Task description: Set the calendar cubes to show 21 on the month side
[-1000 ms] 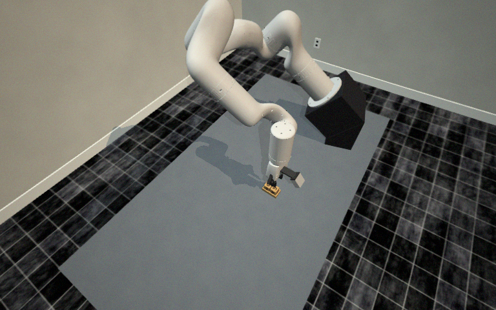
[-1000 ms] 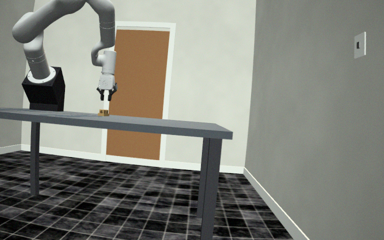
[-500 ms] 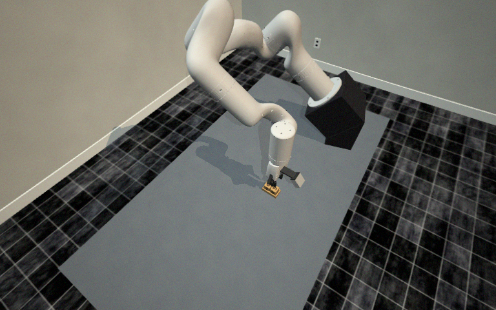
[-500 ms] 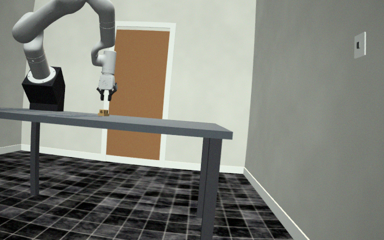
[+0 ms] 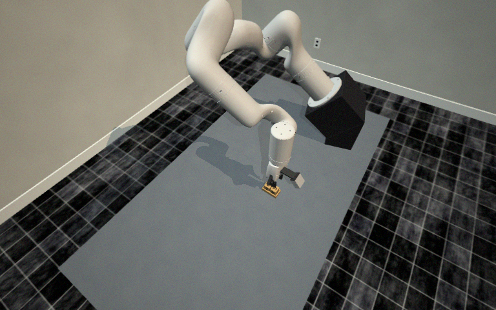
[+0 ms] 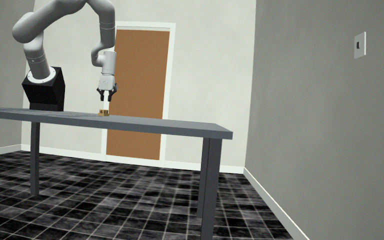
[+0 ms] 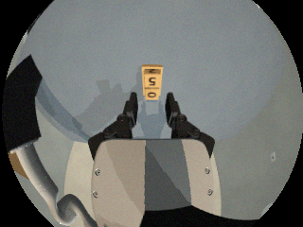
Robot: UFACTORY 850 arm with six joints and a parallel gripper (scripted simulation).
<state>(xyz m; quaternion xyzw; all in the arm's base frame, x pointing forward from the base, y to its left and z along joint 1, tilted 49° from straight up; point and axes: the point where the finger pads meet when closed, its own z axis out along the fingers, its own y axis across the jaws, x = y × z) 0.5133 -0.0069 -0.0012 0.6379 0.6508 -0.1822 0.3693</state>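
My hand is 110 mm above the orange tray and 20 mm to the left of it.
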